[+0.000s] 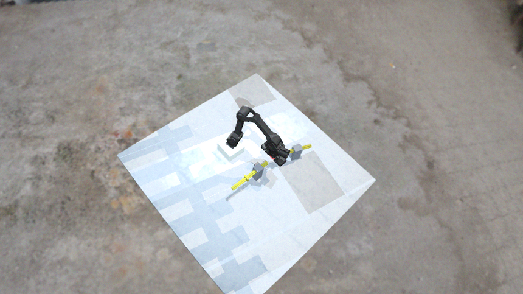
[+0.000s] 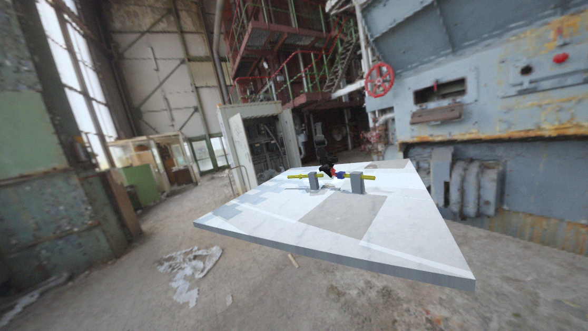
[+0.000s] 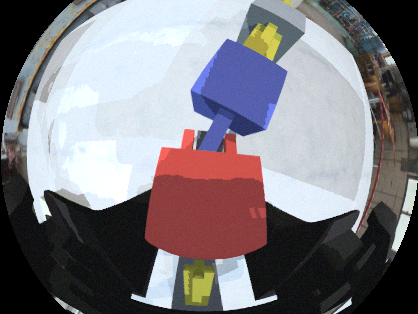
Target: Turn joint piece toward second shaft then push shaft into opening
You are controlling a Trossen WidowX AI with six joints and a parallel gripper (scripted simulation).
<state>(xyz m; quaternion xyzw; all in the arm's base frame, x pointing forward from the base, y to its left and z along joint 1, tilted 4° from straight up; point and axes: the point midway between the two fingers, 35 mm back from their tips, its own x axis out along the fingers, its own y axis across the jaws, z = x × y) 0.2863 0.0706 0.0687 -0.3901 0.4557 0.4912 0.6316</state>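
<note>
Right now my gripper tip is 3 cm below the red joint piece.
</note>
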